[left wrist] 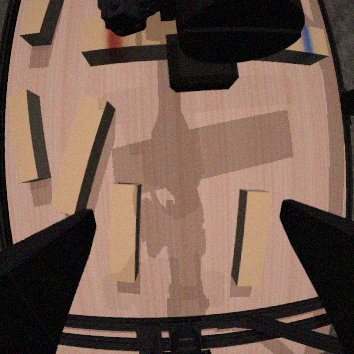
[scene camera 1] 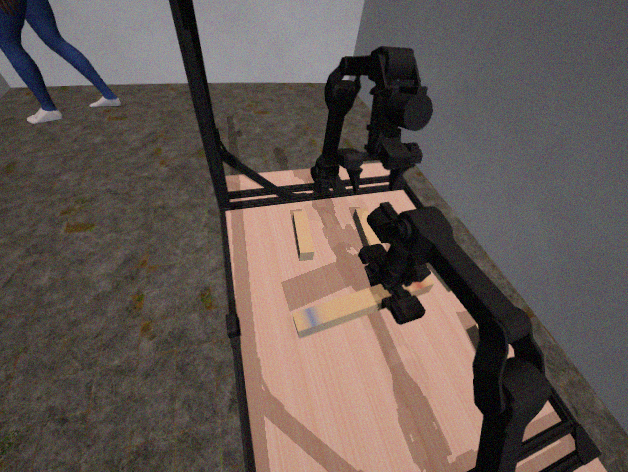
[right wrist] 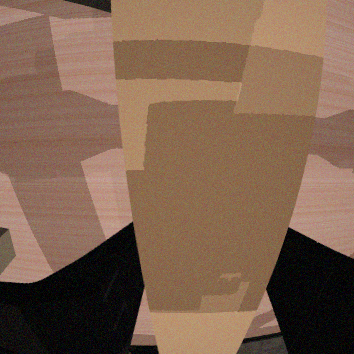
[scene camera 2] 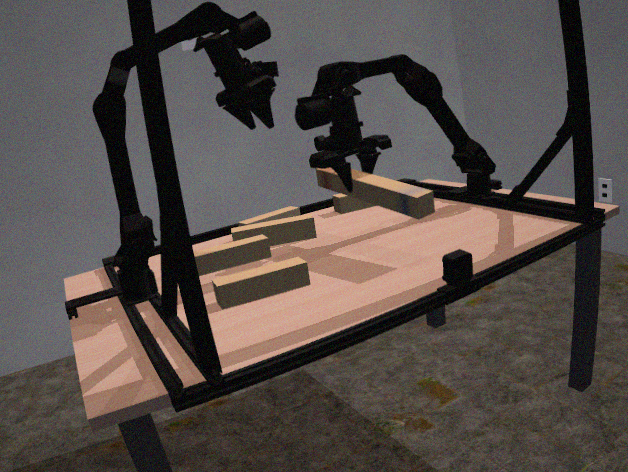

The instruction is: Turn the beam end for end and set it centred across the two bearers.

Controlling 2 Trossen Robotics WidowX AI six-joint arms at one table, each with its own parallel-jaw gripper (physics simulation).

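Where they show: left gripper, between the fingertips: (left wrist: 188,214) (scene camera 1: 373,192) (scene camera 2: 262,128); right gripper, between the fingertips: (scene camera 1: 378,299) (right wrist: 201,222) (scene camera 2: 359,188); left arm's base, origin of its link: (left wrist: 184,336) (scene camera 1: 320,188) (scene camera 2: 140,297); right arm's base, origin of its link: (scene camera 2: 480,194).
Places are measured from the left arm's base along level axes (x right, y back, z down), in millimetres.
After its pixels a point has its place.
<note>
The beam (scene camera 1: 337,308) {x 135, y -513, z -119 mm} (scene camera 2: 375,196) {x 107, y -490, z -96 mm} (left wrist: 95,41) {x -87, y -488, z -144 mm} (right wrist: 215,210) {x -3, y -504, z -135 mm} is a long wooden bar with a blue band near one end and a red band near the other. My right gripper (scene camera 1: 388,294) {x 23, y -508, z -100 mm} (scene camera 2: 358,178) {x 23, y -508, z -100 mm} (right wrist: 201,222) {x 23, y -508, z -100 mm} is shut on it and holds it level above the table. The blue end points left in scene camera 1, right in scene camera 2. Two shorter bars, the bearers, lie roughly parallel: one (scene camera 1: 303,230) {x 126, y -208, z -25 mm} (scene camera 2: 261,285) {x 148, y -199, z -5 mm} (left wrist: 255,237) {x 128, y -214, z -25 mm} and another (scene camera 1: 366,227) {x -87, y -235, z -25 mm} (scene camera 2: 233,256) {x -73, y -229, z -4 mm} (left wrist: 122,232) {x -94, y -237, z -25 mm}. My left gripper (scene camera 1: 374,188) {x 2, y -314, z -267 mm} (scene camera 2: 262,126) {x 2, y -314, z -267 mm} (left wrist: 188,214) {x 2, y -314, z -267 mm} is open and empty, high above the bearers.
A slanted block (scene camera 2: 279,231) {x -136, y -374, z -13 mm} (left wrist: 80,155) {x -155, y -366, z -31 mm} lies beside the second bearer, with another block (scene camera 2: 271,216) {x -258, y -411, z -24 mm} (left wrist: 24,137) {x -270, y -408, z -25 mm} farther out. A third block (scene camera 2: 344,203) {x -250, y -630, z -8 mm} (left wrist: 37,17) {x -261, y -655, z -28 mm} lies near the beam's red end. Black rails and posts frame the table (scene camera 1: 324,385) {x 184, y -638, z 19 mm}.
</note>
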